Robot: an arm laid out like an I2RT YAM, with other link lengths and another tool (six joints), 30 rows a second.
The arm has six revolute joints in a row. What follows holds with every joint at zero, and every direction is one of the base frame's.
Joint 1 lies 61.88 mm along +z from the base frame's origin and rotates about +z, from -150.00 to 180.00 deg.
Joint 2 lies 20.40 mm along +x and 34.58 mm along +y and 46.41 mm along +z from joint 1 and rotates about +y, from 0.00 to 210.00 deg.
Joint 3 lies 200.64 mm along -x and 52.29 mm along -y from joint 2 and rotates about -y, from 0.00 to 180.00 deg.
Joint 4 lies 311.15 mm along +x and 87.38 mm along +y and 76.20 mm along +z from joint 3 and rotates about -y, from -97.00 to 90.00 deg.
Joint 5 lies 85.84 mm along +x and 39.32 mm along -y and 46.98 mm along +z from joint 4 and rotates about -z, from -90.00 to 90.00 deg.
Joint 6 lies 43.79 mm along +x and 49.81 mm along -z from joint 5 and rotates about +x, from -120.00 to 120.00 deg.
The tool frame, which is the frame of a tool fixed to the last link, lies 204.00 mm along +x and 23.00 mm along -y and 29.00 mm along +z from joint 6; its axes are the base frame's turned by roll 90.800, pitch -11.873 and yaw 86.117 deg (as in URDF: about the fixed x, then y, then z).
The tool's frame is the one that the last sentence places.
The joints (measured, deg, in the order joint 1, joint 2, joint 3, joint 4, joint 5, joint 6), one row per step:
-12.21, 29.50, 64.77, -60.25, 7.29, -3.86
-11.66, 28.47, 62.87, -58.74, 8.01, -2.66
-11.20, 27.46, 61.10, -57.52, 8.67, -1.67
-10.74, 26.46, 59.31, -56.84, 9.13, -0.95
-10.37, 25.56, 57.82, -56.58, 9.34, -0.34
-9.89, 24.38, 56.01, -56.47, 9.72, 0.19
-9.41, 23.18, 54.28, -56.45, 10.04, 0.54
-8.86, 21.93, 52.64, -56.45, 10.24, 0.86
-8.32, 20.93, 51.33, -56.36, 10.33, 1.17
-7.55, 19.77, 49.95, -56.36, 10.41, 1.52
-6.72, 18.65, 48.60, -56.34, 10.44, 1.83
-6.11, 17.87, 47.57, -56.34, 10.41, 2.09
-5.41, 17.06, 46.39, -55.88, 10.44, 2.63
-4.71, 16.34, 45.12, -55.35, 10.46, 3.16
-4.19, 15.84, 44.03, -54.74, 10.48, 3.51
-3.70, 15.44, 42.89, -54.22, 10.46, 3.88
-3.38, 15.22, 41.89, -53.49, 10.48, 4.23
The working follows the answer.
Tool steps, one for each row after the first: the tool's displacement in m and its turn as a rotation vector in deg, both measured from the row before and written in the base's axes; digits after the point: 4 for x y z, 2 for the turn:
0.0024, -0.0007, -0.0030, 0.60, -0.94, -0.60
0.0017, -0.0007, -0.0035, 0.49, -0.72, -0.54
0.0012, 0.0005, -0.0068, 0.45, -0.09, -0.25
0.0004, 0.0011, -0.0070, 0.50, 0.14, -0.07
-0.0002, 0.0013, -0.0090, 0.39, 0.37, -0.08
-0.0005, 0.0017, -0.0086, 0.25, 0.41, 0.04
-0.0005, 0.0026, -0.0077, 0.25, 0.30, 0.23
0.0001, 0.0029, -0.0057, 0.26, 0.13, 0.33
-0.0001, 0.0045, -0.0059, 0.29, 0.12, 0.55
0.0002, 0.0050, -0.0058, 0.28, 0.12, 0.67
0.0004, 0.0039, -0.0050, 0.26, 0.17, 0.52
0.0015, 0.0039, -0.0039, 0.44, -0.23, 0.44
0.0020, 0.0040, -0.0049, 0.45, -0.12, 0.45
0.0022, 0.0029, -0.0041, 0.29, -0.11, 0.35
0.0024, 0.0029, -0.0057, 0.34, 0.13, 0.34
0.0027, 0.0017, -0.0044, 0.30, -0.03, 0.15

Tool pose at each row, in the base's axes (x y z in m, rotation vector in deg; rounded; the steps above come from the unrounded poses):
0.3528, -0.0988, 0.3351, 102.33, 62.31, 42.93
0.3552, -0.0994, 0.3321, 102.56, 60.99, 43.74
0.3568, -0.1001, 0.3286, 102.79, 59.89, 44.32
0.3580, -0.0997, 0.3218, 103.23, 59.49, 44.54
0.3585, -0.0985, 0.3148, 103.76, 59.41, 44.70
0.3582, -0.0972, 0.3058, 104.32, 59.48, 44.59
0.3577, -0.0955, 0.2972, 104.75, 59.74, 44.43
0.3573, -0.0929, 0.2895, 105.04, 60.11, 44.48
0.3574, -0.0899, 0.2838, 105.20, 60.46, 44.74
0.3573, -0.0855, 0.2779, 105.29, 61.01, 45.15
0.3575, -0.0805, 0.2720, 105.33, 61.70, 45.63
0.3579, -0.0766, 0.2670, 105.43, 62.27, 45.96
0.3593, -0.0727, 0.2631, 105.49, 62.46, 46.71
0.3613, -0.0687, 0.2582, 105.61, 62.74, 47.38
0.3636, -0.0658, 0.2540, 105.64, 62.96, 47.87
0.3659, -0.0629, 0.2483, 105.86, 63.30, 48.20
0.3687, -0.0612, 0.2439, 106.03, 63.36, 48.52

